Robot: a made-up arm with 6 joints.
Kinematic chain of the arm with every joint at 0, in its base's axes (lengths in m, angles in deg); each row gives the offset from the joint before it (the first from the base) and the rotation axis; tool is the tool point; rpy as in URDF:
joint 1: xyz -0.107 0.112 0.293 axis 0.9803 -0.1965 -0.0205
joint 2: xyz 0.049 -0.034 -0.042 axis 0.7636 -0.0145 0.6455
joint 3: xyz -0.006 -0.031 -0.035 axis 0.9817 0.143 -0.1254
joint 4: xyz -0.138 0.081 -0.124 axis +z
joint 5: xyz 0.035 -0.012 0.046 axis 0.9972 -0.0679 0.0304
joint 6: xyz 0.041 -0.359 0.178 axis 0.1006 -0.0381 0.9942
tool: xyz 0.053 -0.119 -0.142 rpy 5 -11.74 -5.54
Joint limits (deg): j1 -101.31..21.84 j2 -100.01..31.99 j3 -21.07..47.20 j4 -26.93..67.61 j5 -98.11..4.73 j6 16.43..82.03
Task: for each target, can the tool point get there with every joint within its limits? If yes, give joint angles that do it. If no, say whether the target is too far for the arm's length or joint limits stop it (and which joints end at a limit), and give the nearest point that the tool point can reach.
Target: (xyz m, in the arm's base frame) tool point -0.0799 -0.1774 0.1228
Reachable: yes | joints 12.54 -17.76 39.75 -0.98 -22.20 70.01
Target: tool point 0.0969 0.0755 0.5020
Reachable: yes | joints -21.69 5.06 31.89 44.80 -65.19 54.33
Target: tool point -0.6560 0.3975 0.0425
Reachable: no: joint limits stop it (at a limit: joint 1, joint 2, joint 4, joint 5, joint 6) | nearest point -0.4384 0.3440 0.1706 | short by 0.258 m
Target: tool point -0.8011 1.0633 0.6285
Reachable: no: too far | nearest point -0.3674 0.4289 0.4478 | short by 0.789 m
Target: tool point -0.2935 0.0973 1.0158
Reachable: no: joint limits stop it (at a limit: joint 1, joint 4, joint 5, joint 6) | nearest point -0.2265 0.0831 0.7977 | short by 0.229 m
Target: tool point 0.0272 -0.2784 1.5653
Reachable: no: too far | nearest point -0.0480 -0.0762 0.8005 | short by 0.795 m
